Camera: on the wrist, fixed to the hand. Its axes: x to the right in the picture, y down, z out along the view.
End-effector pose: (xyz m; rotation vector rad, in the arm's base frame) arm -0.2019 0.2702 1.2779 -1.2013 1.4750 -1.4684
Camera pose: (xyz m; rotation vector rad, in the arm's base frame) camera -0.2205 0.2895 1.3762 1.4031 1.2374 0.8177
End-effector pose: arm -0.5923 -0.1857 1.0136 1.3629 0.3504 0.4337
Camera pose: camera -0.5997 -0.1727 0.9128 -0.3734 1.6398 -2.2305
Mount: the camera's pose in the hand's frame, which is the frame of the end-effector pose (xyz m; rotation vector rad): -0.0010 -0.0966 -0.0325 -0.1082 0.1928 3.1004
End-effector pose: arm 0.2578 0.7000 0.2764 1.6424 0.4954 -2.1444
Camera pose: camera 0.2359 0.7995 0.2732 0.4908 -1.1751 0.4883
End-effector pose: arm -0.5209 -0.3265 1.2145 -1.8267 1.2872 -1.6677
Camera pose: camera -0.5140 -0.2649 1.2954 1.1244 1.6219 0.3358
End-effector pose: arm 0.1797 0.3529 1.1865 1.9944 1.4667 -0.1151
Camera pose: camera 0.0846 0.3854 1.1693 1.7213 -2.2287 1.1962
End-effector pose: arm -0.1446 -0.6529 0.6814 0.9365 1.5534 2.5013
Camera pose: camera -0.1859 -0.6315 0.5907 -0.9667 0.6804 -0.1606
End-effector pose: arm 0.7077 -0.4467 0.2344 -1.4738 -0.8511 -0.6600
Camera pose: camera 0.6306 -0.4810 0.2915 -1.0162 1.8054 1.4701
